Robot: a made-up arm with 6 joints.
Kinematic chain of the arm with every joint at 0, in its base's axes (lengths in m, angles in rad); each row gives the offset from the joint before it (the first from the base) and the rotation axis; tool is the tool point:
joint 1: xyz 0 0 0.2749 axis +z
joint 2: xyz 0 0 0 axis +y
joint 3: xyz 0 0 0.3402 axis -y
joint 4: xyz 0 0 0 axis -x
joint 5: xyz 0.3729 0 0 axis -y
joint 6: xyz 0 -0.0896 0 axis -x
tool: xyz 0 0 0
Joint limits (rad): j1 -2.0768..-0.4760 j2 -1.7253..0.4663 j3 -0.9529..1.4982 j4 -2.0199..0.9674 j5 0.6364..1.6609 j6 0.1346..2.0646
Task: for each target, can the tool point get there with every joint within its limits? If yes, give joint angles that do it. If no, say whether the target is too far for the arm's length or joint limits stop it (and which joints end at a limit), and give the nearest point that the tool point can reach.
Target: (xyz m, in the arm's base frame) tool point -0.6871 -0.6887 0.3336
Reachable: no: too far | nearest point -0.3250 -0.4016 0.4673 | short by 0.481 m
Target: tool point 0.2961 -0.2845 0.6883
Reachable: yes | joints -0.6780 0.1021 0.5165 -1.1586 1.0035 0.7162
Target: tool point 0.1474 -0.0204 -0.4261
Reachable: no: joint limits stop it (at a limit: joint 1, joint 2) | nearest point 0.1403 -0.0511 0.1958 | short by 0.623 m
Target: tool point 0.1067 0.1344 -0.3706
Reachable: no: joint limits stop it (at a limit: joint 1, joint 2, joint 3, joint 4) | nearest point 0.1329 -0.0248 0.1980 | short by 0.591 m
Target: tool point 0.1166 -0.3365 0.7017
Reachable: yes | joints -0.9960 -0.0525 0.1073 0.3190 1.1936 1.6972
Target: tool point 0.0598 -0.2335 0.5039
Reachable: yes | joints -0.9434 -0.4245 -0.6787 0.1473 1.2742 0.9041
